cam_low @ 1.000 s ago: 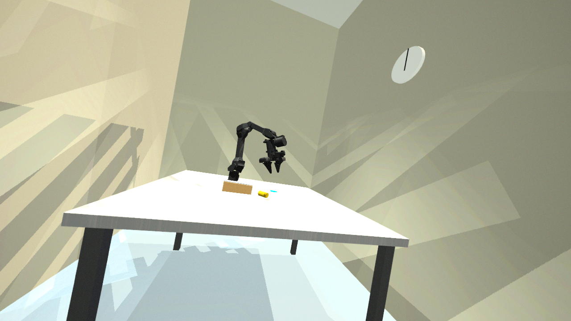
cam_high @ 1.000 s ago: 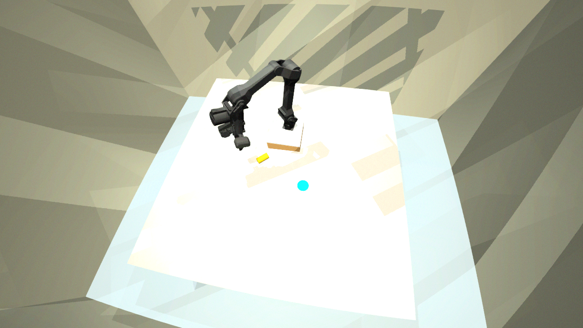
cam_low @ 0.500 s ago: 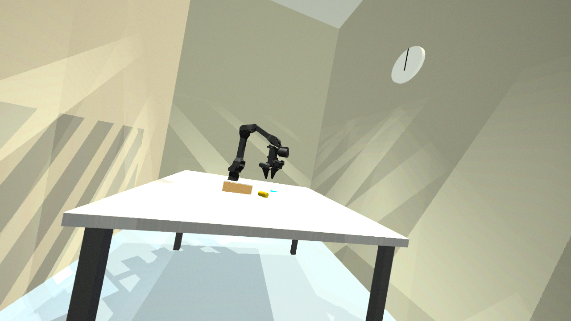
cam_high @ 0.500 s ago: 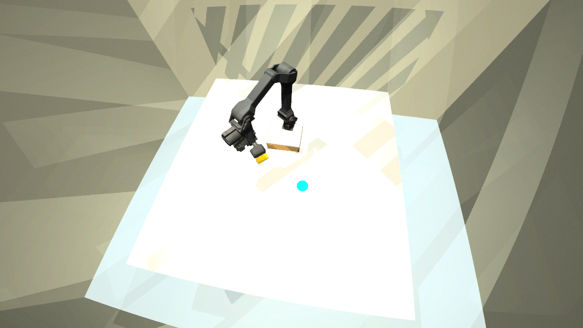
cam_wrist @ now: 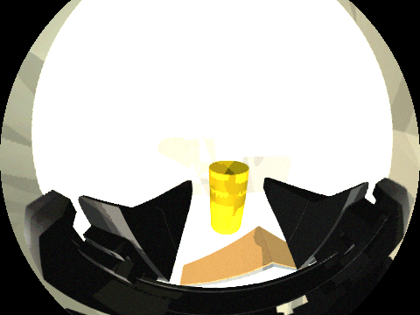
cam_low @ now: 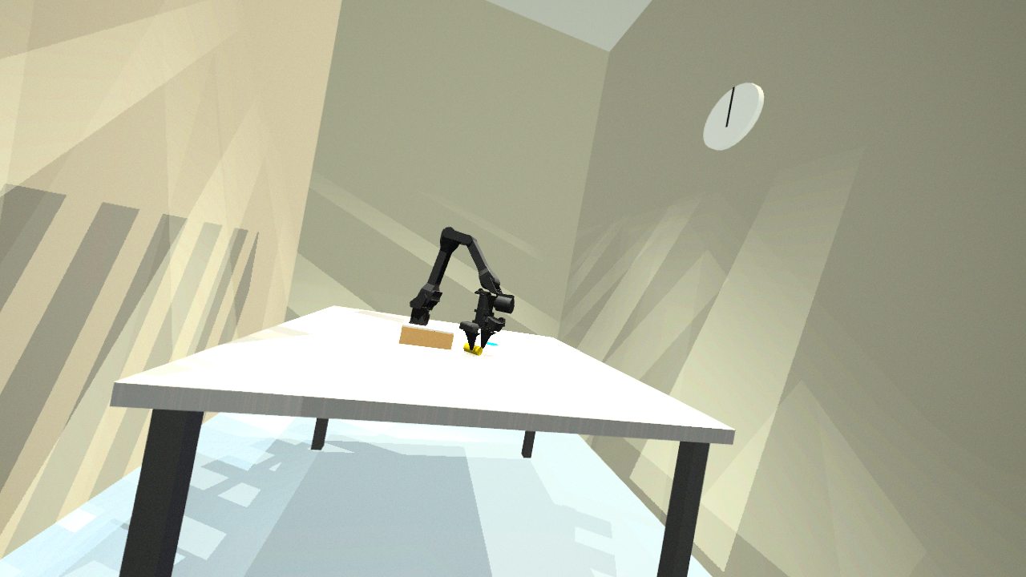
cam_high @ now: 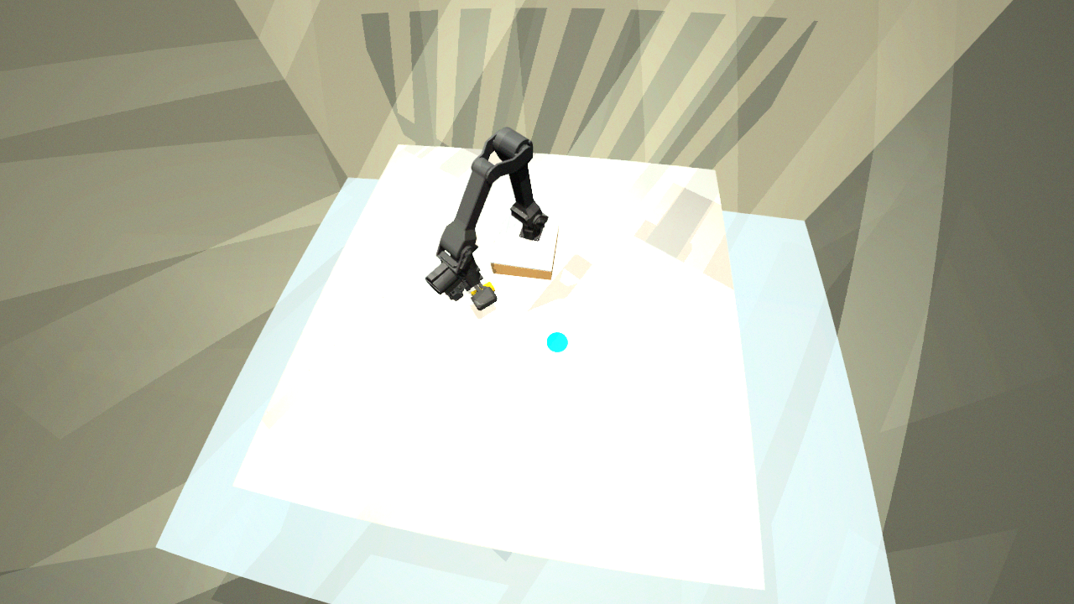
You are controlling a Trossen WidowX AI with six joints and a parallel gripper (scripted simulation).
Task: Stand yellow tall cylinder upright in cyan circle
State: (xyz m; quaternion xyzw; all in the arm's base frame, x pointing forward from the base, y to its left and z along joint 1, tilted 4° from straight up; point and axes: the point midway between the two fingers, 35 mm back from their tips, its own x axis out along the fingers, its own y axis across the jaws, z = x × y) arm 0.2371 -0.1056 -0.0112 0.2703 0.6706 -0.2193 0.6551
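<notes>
Now: gripper tip 8 cm short of the cyan circle, 27 cm to the right of it and 2 cm above it. From my gripper tip the other things lie so: yellow cylinder (1 cm behind, 1 cm to the left).
</notes>
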